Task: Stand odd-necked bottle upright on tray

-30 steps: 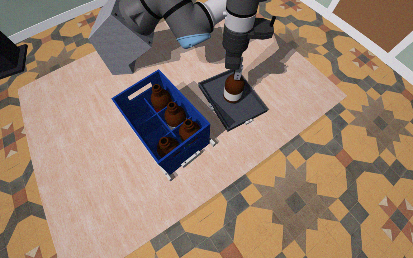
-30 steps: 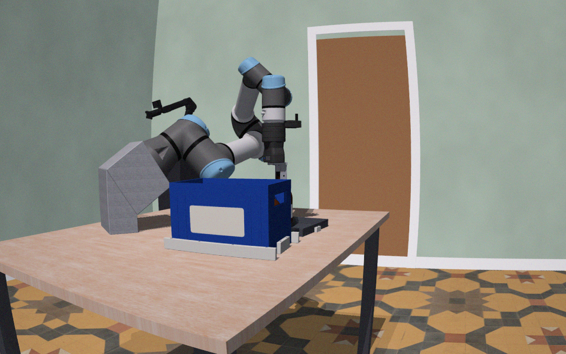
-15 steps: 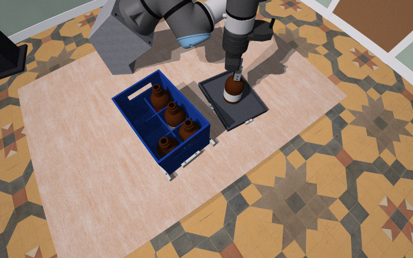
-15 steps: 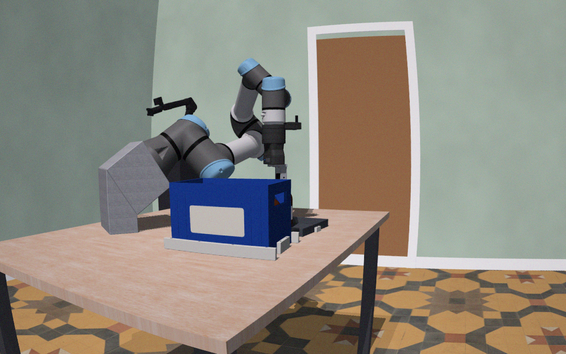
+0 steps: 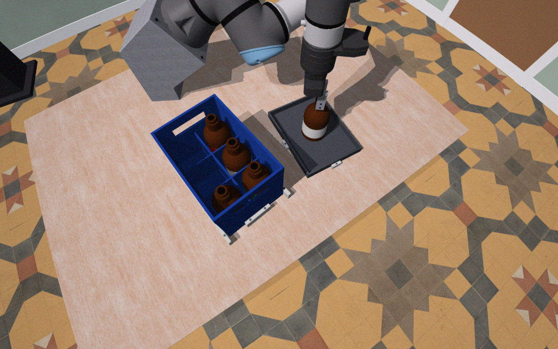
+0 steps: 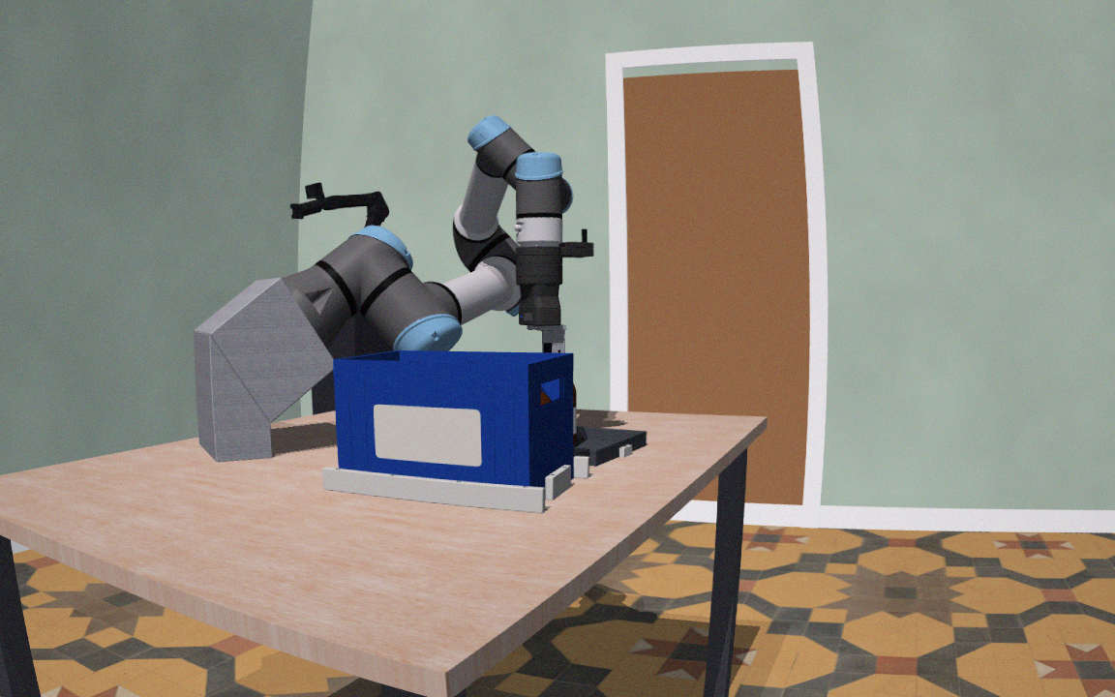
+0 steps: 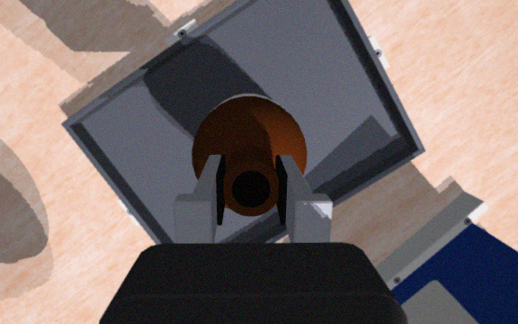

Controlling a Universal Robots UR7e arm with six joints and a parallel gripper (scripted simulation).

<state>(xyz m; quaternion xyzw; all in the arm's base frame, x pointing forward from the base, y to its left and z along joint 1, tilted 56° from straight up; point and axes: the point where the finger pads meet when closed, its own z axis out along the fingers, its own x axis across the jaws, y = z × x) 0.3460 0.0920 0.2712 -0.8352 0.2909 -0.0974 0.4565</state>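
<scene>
The dark tray lies 15 cm below my hand. Also, from my hand: glass bottle (28 cm to the right, 7 cm below, 4 cm behind); then blue crate (30 cm to the right, 7 cm below, 6 cm ahead).
</scene>
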